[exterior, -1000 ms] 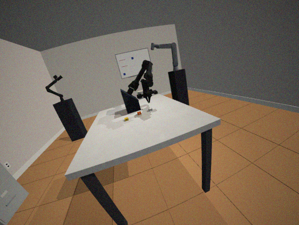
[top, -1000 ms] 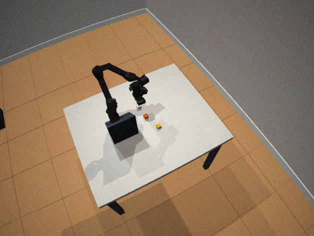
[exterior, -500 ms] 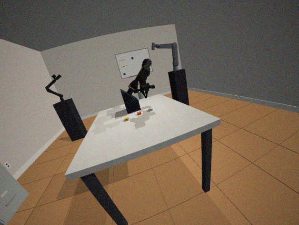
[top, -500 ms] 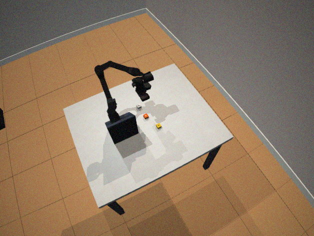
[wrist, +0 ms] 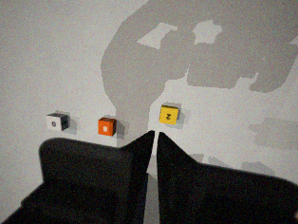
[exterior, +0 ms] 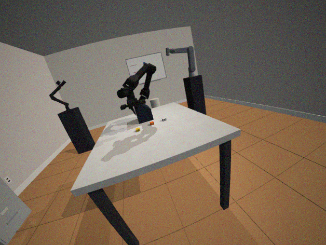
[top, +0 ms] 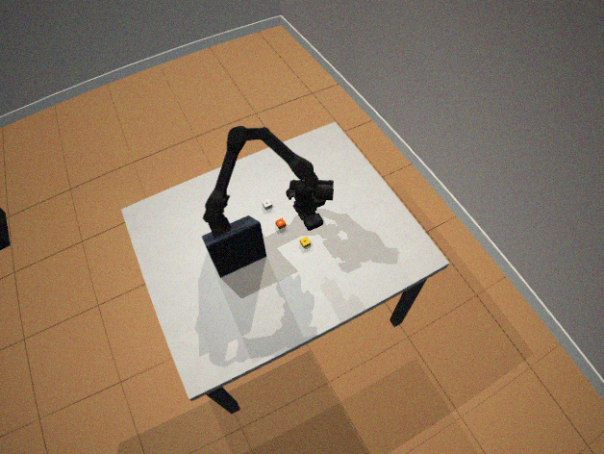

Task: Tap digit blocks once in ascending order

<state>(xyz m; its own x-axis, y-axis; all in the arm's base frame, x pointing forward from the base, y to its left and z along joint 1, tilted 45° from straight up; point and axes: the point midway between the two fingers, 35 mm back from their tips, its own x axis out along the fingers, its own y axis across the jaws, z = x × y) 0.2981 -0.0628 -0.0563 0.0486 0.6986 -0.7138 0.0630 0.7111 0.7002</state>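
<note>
Right now the yellow block is 12 cm below my gripper tip, 2 cm to the right of it and 1 cm behind it. Round my gripper tip: white block (22 cm to the left, 12 cm below, 6 cm behind); orange block (12 cm below, 10 cm to the left, 5 cm behind).
</note>
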